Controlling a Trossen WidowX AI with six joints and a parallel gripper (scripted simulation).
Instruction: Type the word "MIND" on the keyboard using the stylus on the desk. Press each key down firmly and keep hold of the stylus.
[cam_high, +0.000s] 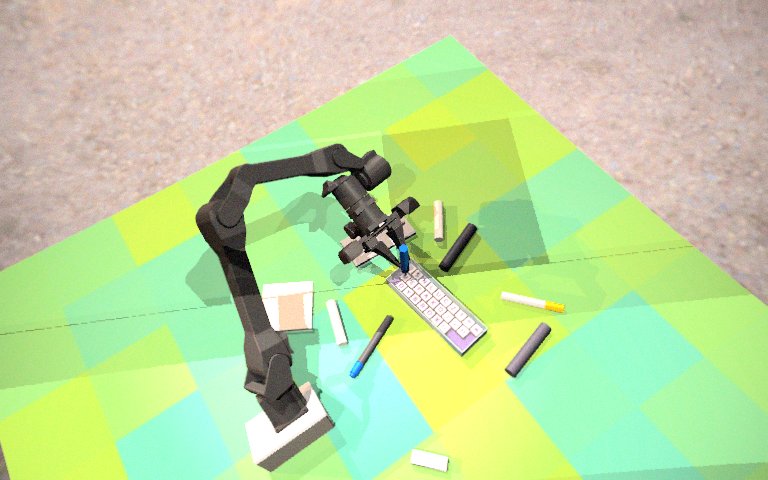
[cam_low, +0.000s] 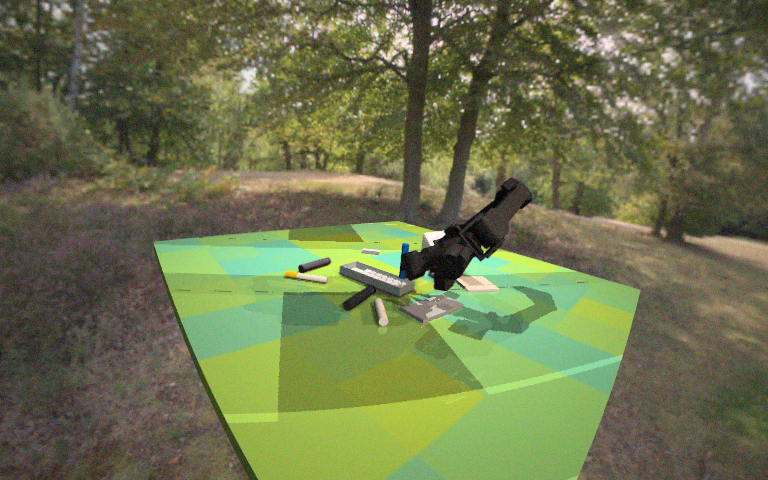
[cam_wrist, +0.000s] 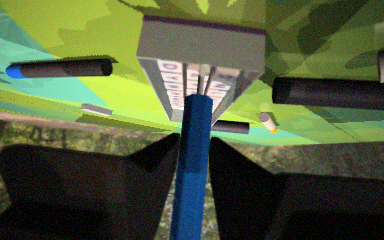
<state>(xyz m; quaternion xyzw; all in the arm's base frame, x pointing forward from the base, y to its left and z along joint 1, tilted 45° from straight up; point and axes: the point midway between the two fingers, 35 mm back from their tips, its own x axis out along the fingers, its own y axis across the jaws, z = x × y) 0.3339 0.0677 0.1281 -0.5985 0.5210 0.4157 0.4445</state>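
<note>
Right now my gripper tip is 6 cm above the M key. Round my gripper tip: grey slab: 12 cm to the left, 6 cm below, 1 cm ahead; then N key: 5 cm below, 3 cm to the right, 2 cm ahead; then blue stylus: 1 cm below.
</note>
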